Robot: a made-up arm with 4 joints.
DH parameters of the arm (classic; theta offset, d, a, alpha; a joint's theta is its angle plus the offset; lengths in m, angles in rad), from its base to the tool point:
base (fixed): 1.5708 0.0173 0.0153 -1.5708
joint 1: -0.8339 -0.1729 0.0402 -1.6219
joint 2: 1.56 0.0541 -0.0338 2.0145
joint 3: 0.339 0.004 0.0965 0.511
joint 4: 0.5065 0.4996 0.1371 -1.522
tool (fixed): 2.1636 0.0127 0 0
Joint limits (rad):
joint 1: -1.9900..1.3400
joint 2: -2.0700..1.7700
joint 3: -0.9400..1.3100
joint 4: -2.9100..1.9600
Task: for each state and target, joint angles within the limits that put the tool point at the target. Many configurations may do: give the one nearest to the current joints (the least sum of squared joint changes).
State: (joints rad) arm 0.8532 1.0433 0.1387 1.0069
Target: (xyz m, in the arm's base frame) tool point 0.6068 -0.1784 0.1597
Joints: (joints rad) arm 0.4656 1.5879 0.2863 0.5682
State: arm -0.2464 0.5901 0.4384 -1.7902
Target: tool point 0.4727 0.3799 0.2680
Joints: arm 0.4977 -0.1158 0.8548 -1.7746
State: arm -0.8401 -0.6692 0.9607 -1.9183
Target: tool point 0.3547 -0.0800 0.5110
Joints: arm -0.7076 -0.3923 0.9233 -1.9773
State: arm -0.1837 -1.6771 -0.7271 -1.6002
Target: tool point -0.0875 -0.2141 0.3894
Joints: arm -0.2045 -1.6241 -0.3280 -1.2085
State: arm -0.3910 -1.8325 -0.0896 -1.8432
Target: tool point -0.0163 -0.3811 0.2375
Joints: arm -0.6153 -1.4129 -0.3015 -1.9638
